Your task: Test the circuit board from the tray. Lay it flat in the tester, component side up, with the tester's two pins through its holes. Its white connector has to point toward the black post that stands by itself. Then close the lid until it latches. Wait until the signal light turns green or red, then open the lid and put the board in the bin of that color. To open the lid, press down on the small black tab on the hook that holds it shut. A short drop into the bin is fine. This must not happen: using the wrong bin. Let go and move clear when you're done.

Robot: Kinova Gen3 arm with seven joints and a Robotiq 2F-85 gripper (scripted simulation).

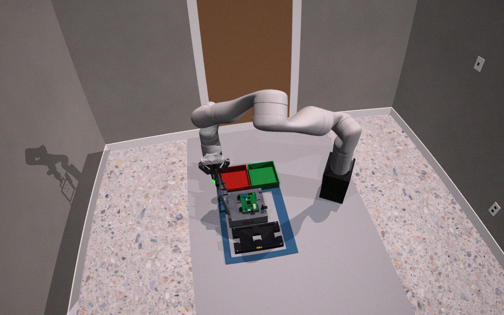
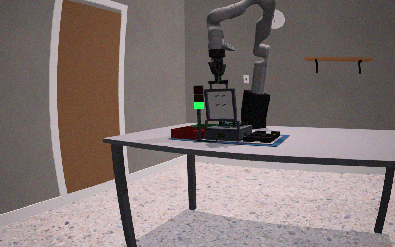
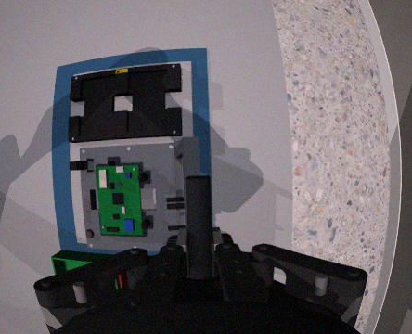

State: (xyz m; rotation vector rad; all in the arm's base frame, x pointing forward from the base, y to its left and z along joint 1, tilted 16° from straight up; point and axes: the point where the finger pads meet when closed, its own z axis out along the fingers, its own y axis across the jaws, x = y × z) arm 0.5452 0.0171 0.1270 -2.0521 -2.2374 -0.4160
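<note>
Now: hand 13 cm past the green circuit board, 1 cm to the left of it and 21 cm above it. From my hand the other things lie so: red bin: 6 cm behind, 21 cm to the right, 27 cm below; latch hook: 20 cm behind, 4 cm to the left, 19 cm below; lid: 1 cm behind, 10 cm below.
</note>
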